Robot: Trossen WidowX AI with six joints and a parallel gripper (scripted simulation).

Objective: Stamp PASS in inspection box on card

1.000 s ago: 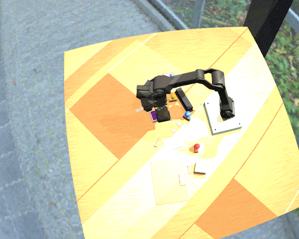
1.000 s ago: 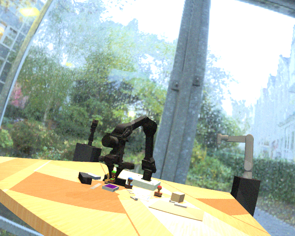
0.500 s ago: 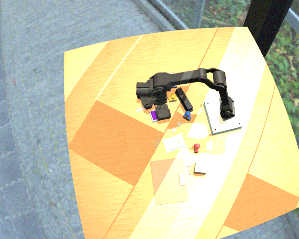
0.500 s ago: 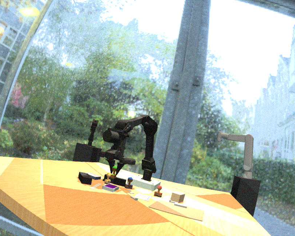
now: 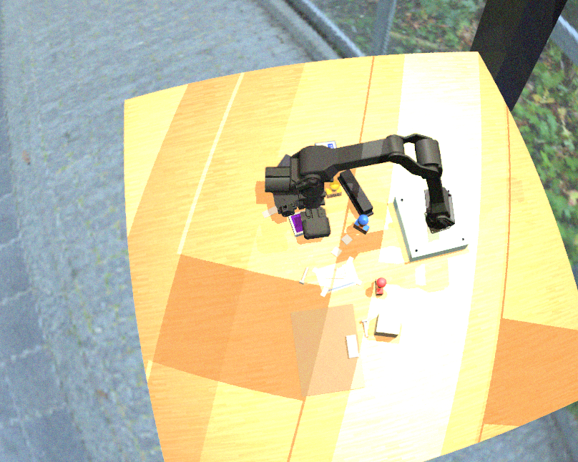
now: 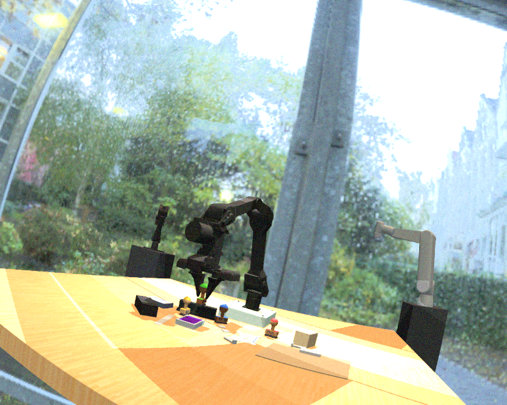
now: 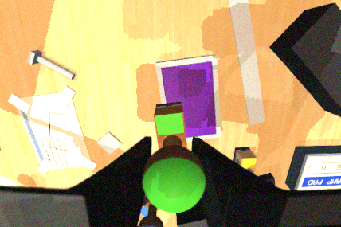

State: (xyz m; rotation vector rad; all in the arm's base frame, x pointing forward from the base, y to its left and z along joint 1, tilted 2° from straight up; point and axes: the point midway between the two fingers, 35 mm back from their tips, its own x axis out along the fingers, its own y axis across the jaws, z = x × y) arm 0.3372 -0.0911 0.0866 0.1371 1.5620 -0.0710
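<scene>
The white card lies 140 mm to the left of my gripper tip, 90 mm below it and 30 mm behind it. Round my gripper tip: green-knobbed stamp (right at my gripper tip); then yellow stamp (90 mm behind, 80 mm to the right, 70 mm below); then ink pad (90 mm below, 20 mm to the right).
</scene>
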